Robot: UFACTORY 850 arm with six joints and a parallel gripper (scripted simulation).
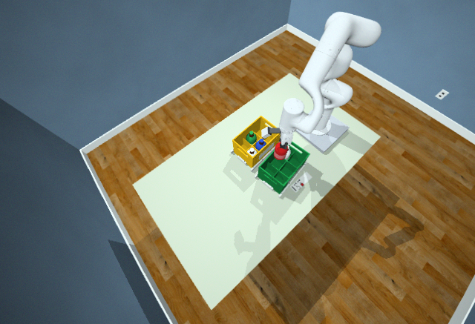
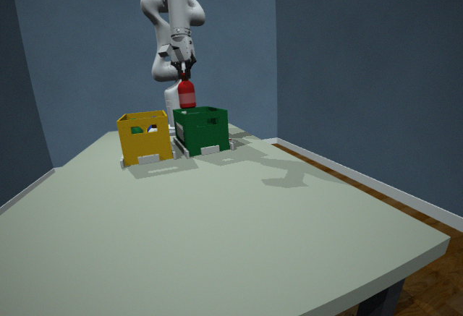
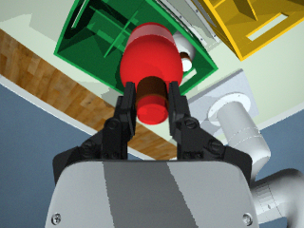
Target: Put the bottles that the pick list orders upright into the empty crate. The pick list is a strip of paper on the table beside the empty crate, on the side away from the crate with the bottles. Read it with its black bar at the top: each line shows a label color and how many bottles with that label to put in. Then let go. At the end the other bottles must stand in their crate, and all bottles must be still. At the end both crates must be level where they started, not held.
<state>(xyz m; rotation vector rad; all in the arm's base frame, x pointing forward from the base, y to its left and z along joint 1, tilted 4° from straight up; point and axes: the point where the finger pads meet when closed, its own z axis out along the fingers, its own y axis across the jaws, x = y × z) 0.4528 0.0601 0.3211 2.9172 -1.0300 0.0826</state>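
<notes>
Right now my hand is 70 mm above the red bottle. The rest, counted from my hand: blue-label bottle: 250 mm below, 150 mm to the right; green crate: 250 mm below, 50 mm to the left, 10 mm behind; yellow crate: 250 mm below, 190 mm to the right, 10 mm ahead.
</notes>
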